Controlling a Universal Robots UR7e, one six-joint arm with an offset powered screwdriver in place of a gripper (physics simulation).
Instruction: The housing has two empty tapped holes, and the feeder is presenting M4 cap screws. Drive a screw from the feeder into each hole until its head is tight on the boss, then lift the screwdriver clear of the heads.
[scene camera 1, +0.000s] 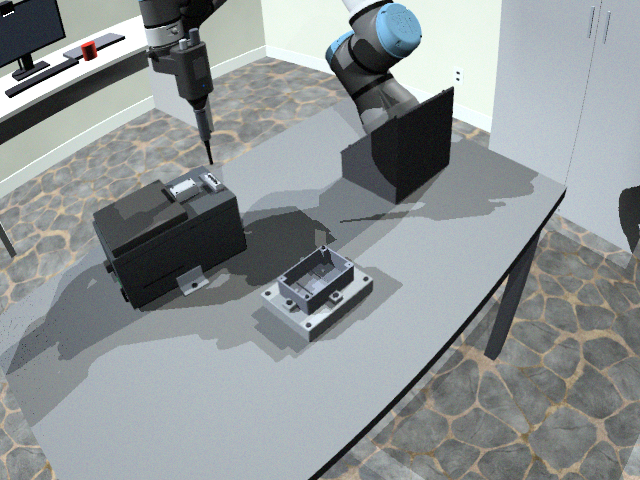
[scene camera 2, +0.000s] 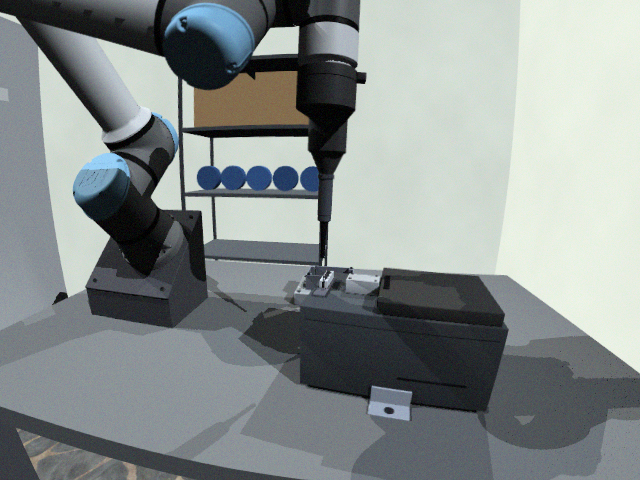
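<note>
In scene camera 1 I see a fixture plate (scene camera 1: 321, 319), and a dark screw feeder (scene camera 1: 218, 238) is there with it. Scene camera 2 gives me the feeder (scene camera 2: 346, 358) too.
</note>
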